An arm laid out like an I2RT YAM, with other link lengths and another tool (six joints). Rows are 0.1 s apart.
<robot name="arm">
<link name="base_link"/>
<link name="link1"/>
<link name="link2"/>
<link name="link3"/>
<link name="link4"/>
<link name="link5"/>
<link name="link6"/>
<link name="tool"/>
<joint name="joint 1" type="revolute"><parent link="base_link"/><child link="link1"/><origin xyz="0 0 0.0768" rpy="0 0 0"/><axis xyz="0 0 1"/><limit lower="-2.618" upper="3.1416"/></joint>
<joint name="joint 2" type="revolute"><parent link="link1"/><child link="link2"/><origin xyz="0.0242 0.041 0.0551" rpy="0 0 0"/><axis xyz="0 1 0"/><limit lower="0" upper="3.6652"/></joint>
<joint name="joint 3" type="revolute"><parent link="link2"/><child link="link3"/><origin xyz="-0.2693 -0.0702 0" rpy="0 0 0"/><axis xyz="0 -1 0"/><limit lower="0" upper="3.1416"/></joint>
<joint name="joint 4" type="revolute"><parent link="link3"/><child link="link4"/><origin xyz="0.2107 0.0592 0.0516" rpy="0 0 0"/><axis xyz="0 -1 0"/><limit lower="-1.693" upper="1.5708"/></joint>
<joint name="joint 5" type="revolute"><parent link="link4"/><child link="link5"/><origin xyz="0.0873 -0.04 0.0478" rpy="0 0 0"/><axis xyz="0 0 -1"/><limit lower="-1.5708" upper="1.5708"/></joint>
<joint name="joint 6" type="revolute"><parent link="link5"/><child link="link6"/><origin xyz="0.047 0 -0.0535" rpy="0 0 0"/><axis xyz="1 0 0"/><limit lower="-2.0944" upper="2.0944"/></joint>
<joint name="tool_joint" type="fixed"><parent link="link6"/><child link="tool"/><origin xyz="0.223 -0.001 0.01" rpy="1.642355 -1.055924 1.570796"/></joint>
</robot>
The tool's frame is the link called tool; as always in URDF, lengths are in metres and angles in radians.
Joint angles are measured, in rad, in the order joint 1, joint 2, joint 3, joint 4, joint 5, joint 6. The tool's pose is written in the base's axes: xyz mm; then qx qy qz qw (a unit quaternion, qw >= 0). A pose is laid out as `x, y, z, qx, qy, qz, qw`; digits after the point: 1 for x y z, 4 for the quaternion.
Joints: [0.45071 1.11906 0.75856 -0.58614 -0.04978 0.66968]
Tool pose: 300.4, 141.5, 59.1, -0.9352, -0.1579, -0.2804, 0.1477
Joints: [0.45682 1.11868 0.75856 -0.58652 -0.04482 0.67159]
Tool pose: 300.1, 142.0, 59.1, -0.9351, -0.1592, -0.2807, 0.1466
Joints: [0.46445 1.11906 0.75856 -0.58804 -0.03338 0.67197]
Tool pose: 300.0, 141.4, 58.6, -0.9354, -0.1609, -0.2810, 0.1423
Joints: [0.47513 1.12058 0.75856 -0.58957 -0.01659 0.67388]
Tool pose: 300.0, 140.2, 57.8, -0.9359, -0.1626, -0.2814, 0.1361
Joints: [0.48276 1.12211 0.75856 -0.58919 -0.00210 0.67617]
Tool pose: 300.7, 139.0, 57.5, -0.9362, -0.1630, -0.2825, 0.1308
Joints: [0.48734 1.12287 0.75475 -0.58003 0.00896 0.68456]
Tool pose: 302.7, 138.3, 57.6, -0.9362, -0.1595, -0.2858, 0.1284
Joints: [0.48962 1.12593 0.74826 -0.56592 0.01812 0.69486]
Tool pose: 305.0, 137.5, 56.9, -0.9363, -0.1543, -0.2888, 0.1268
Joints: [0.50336 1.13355 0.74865 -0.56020 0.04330 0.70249]
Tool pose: 307.2, 136.2, 56.2, -0.9368, -0.1535, -0.2912, 0.1184
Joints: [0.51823 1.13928 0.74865 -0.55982 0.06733 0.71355]
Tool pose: 307.8, 134.7, 54.9, -0.9379, -0.1518, -0.2917, 0.1106
